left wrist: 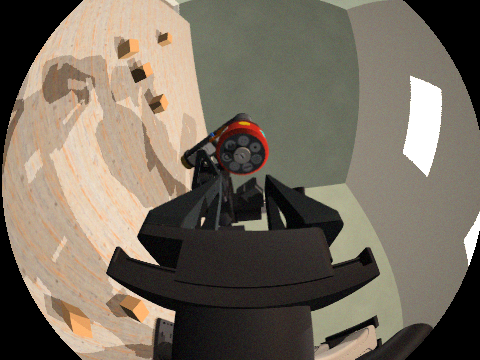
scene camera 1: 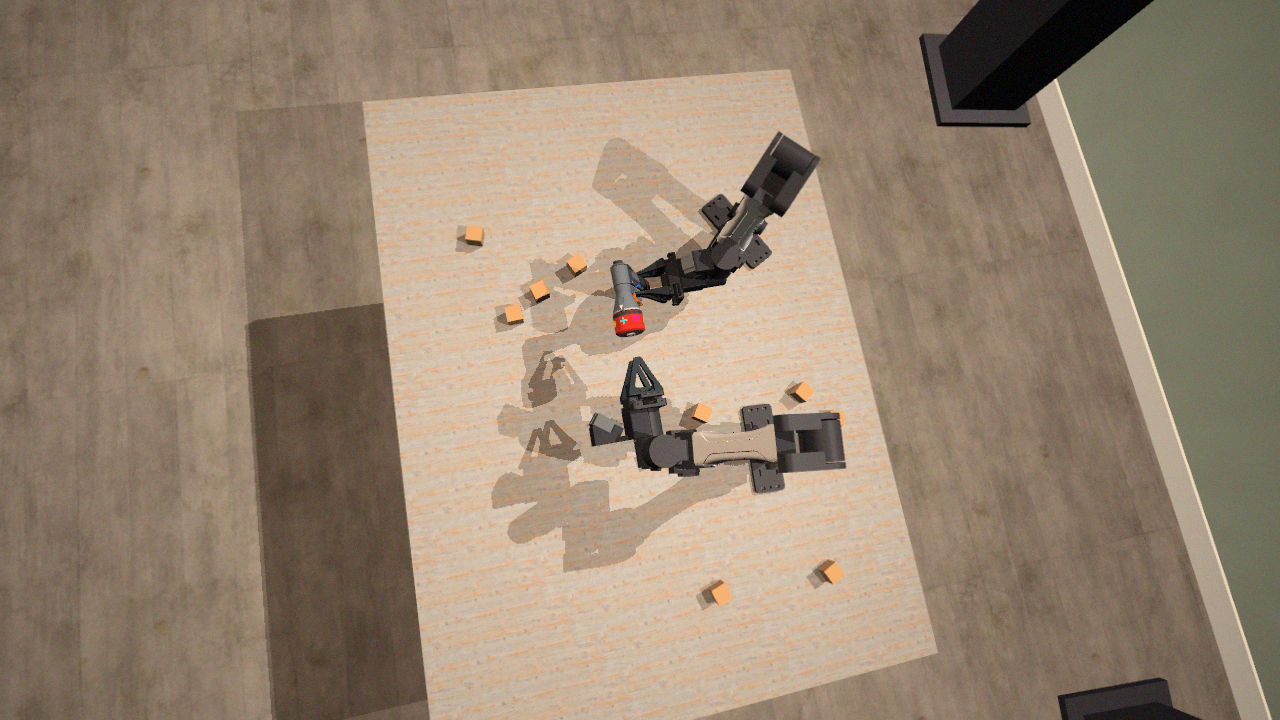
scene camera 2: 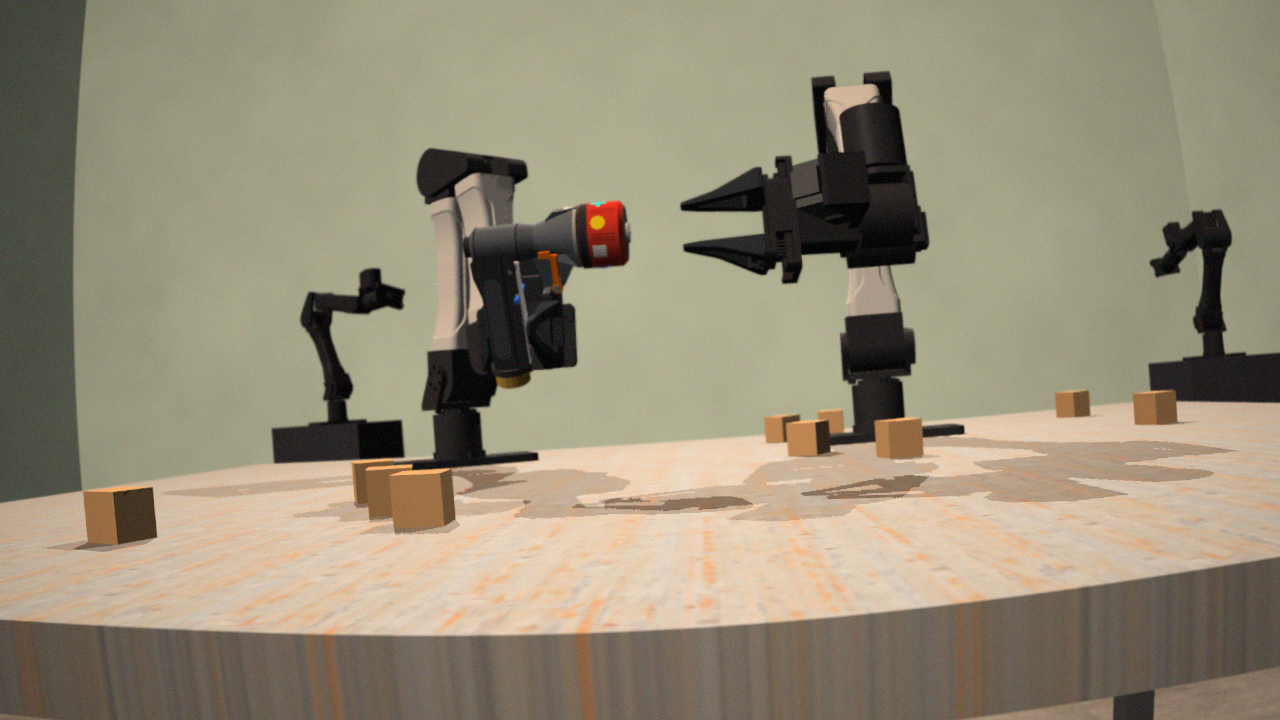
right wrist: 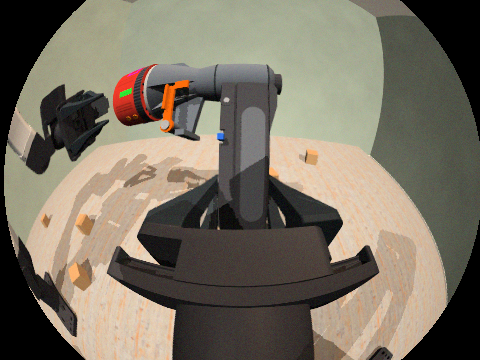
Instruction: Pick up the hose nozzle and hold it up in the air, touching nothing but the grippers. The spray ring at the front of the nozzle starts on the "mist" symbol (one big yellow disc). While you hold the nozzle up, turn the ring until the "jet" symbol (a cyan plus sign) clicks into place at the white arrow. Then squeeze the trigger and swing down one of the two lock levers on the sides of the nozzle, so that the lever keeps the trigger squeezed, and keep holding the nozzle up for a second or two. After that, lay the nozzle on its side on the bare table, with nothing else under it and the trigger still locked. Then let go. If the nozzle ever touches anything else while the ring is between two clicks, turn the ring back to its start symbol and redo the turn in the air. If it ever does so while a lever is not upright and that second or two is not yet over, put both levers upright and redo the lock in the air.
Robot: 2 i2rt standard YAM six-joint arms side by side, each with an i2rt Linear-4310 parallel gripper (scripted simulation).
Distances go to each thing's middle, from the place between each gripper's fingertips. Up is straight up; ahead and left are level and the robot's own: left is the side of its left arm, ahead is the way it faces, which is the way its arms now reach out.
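With the red spray ring point(scene camera 2: 602, 241) as my reference, my right hand point(scene camera 2: 508, 330) is 8 cm below it, 10 cm to the right of it and 3 cm short of it.
My left gripper point(scene camera 2: 682, 227) is 80 mm to the left of the red spray ring, and it is 10 mm short of the ring.
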